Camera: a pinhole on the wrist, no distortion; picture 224 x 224 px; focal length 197.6 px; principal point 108.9 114.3 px. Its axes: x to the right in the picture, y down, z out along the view. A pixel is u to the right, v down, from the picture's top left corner.
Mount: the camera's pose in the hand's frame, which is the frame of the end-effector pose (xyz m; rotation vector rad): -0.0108 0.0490 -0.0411 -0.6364 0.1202 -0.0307
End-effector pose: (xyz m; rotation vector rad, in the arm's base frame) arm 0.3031 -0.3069 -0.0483 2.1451 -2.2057 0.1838
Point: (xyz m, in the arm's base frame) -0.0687 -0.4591 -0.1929
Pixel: 171 195
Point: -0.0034 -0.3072 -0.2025
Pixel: 86 183
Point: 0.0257 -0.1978 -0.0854
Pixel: outside the picture
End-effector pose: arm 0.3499 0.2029 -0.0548 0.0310 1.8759 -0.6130
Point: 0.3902 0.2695 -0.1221
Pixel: 171 113
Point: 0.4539 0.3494 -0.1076
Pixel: 54 193
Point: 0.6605 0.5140 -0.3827
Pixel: 125 196
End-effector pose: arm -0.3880 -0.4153 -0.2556 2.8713 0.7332 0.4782
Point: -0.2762 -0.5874 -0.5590
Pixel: 48 26
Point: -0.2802 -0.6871 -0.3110
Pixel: 47 191
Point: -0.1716 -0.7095 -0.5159
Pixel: 74 104
